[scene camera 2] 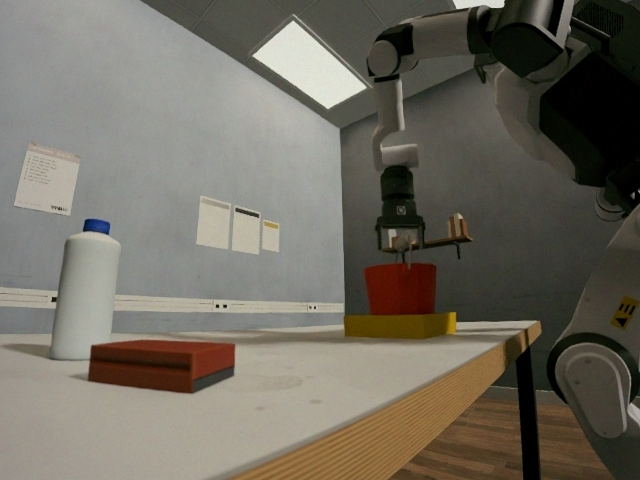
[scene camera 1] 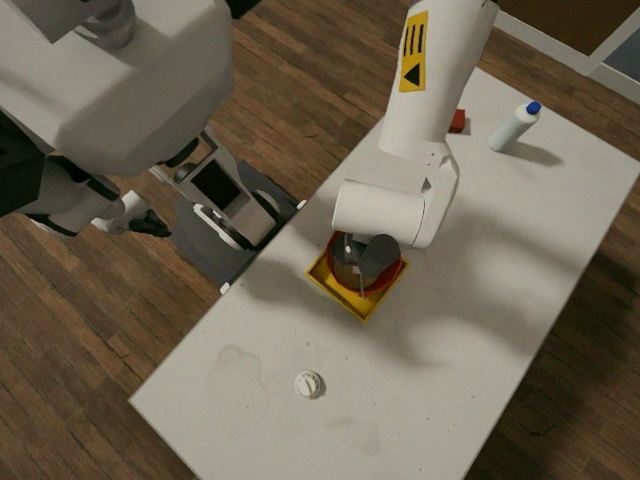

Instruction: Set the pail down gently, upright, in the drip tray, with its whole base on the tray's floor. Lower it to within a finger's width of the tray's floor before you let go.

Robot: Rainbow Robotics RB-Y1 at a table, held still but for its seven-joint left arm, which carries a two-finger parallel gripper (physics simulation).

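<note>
The red pail stands upright inside the yellow drip tray. In the scene camera 2 view its lower edge is hidden behind the tray's wall, so its base and any gap to the tray's floor do not show. In the scene camera 1 view the pail sits toward the tray's back corner, partly under the wrist. The thin handle rises above the pail's rim. My gripper points down above the pail, open, its fingers standing wide apart on either side of the handle.
A white bottle with a blue cap stands at the far end of the table. A red block lies near it. A white dial lies on the table on the other side of the tray.
</note>
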